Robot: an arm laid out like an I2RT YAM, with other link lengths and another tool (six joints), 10 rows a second.
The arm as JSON. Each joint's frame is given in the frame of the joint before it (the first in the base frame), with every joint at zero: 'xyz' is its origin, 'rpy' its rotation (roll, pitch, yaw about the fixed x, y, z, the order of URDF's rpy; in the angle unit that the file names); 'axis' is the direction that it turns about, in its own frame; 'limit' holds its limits. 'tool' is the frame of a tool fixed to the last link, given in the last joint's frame.
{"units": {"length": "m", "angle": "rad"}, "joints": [
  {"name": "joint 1", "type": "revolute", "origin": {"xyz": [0.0, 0.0, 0.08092], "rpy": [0.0, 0.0, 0.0]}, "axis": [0.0, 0.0, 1.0], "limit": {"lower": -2.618, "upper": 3.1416}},
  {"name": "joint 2", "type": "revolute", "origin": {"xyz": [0.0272, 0.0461, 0.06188], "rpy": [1.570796, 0.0, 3.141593]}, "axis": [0.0, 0.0, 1.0], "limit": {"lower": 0.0, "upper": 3.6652}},
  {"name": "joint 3", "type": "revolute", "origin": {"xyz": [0.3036, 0.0, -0.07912], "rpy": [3.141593, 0.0, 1.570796]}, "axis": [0.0, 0.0, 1.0], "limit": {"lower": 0.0, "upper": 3.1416}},
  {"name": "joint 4", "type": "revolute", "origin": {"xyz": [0.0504, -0.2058, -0.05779], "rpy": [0.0, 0.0, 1.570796]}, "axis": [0.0, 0.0, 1.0], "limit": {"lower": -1.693, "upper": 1.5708}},
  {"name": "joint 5", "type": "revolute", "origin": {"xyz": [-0.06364, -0.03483, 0.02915], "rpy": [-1.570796, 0.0, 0.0]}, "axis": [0.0, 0.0, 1.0], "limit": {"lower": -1.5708, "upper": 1.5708}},
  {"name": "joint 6", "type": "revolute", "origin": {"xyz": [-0.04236, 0.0, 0.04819], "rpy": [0.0, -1.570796, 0.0]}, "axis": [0.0, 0.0, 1.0], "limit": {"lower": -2.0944, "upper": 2.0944}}
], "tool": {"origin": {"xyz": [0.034, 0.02, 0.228], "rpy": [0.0, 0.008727, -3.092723]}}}
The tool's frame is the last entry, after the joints.
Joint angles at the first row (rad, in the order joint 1, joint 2, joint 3, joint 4, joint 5, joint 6):
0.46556, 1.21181, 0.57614, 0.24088, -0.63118, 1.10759
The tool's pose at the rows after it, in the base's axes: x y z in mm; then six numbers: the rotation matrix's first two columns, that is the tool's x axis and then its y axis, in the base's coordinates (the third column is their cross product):
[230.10, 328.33, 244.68, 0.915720, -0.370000, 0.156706, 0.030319, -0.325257, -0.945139]
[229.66, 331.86, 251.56, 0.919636, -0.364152, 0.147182, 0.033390, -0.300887, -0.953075]
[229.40, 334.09, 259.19, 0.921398, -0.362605, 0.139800, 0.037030, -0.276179, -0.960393]
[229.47, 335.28, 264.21, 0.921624, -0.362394, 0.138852, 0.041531, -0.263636, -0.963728]
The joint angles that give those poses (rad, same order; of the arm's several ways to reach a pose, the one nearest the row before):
0.46450, 1.22065, 0.58366, 0.26693, -0.64974, 1.12968
0.46469, 1.22935, 0.58292, 0.30117, -0.66742, 1.15203
0.46394, 1.23148, 0.58031, 0.33417, -0.68065, 1.17594
0.46477, 1.23076, 0.58222, 0.34820, -0.68490, 1.18739

